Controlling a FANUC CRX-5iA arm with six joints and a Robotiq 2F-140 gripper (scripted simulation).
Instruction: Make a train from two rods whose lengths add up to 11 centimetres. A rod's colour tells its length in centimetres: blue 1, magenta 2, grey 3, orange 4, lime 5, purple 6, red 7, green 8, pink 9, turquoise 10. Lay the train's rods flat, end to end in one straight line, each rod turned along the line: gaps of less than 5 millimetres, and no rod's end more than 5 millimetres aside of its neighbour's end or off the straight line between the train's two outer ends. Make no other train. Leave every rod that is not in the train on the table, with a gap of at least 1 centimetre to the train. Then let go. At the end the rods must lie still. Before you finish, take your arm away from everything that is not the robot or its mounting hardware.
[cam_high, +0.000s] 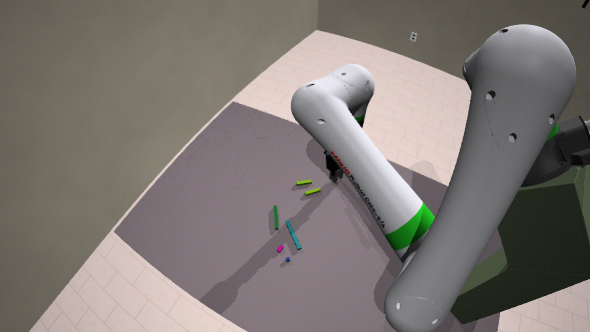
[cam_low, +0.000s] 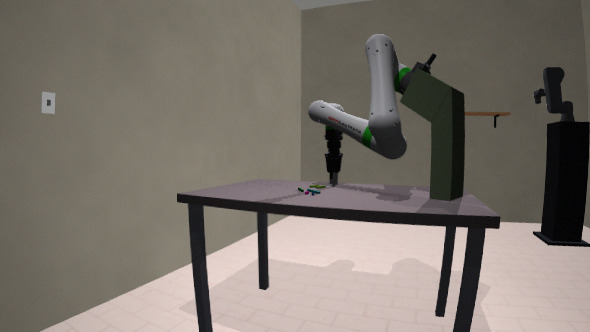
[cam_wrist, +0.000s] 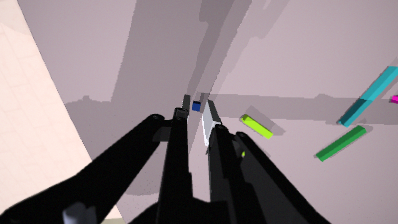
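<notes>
My gripper is now 20 mm short of the turquoise rod, 250 mm to the right of it and 40 mm above it. From my hand the other things lie so: magenta rod (30 mm ahead, 310 mm to the left, 40 mm below); then green rod (100 mm ahead, 220 mm to the left, 40 mm below).
</notes>
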